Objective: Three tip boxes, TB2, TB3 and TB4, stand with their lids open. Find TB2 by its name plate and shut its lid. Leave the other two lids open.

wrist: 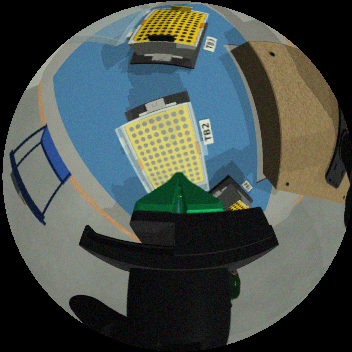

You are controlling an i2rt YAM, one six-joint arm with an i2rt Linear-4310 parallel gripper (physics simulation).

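Places are measured from the arm's base along level axes (x right, y ahead, z up), in metres.
Where they show: gripper, fingertip midpoint: (178,176).
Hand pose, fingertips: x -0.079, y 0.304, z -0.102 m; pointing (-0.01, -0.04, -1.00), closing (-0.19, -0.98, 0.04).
Observation:
After its pixels a point has its place.
Box TB2 (165,145) @(z -0.116, x -0.046, y 0.311 m) is in the middle of the view, with its name plate (206,131) @(z -0.191, x -0.061, y 0.247 m) on its right. Its clear lid (122,134) @(z -0.116, x -0.021, y 0.354 m) lies over the pale-looking yellow rack; whether it is fully seated cannot be told. Box TB3 (165,52) @(z -0.174, x 0.091, y 0.287 m) is at the top, its yellow rack uncovered and its clear lid (112,31) standing open to the left. Box TB4 (231,192) @(z -0.159, x -0.189, y 0.205 m) is at the lower right, partly hidden by the gripper; its plate is small and its lid cannot be made out. My green-fingered gripper (178,176) @(z -0.102, x -0.079, y 0.304 m) is shut and empty, its tips over the near part of TB2.
The boxes stand on a blue mat (85,100) @(z -0.192, x 0.071, y 0.453 m) with a grey border. A large tan block (310,125) @(z -0.082, x -0.014, y 0.085 m) with a dark side stands along the right. A blue-framed object with a blue panel (56,155) is beyond the table's left edge.

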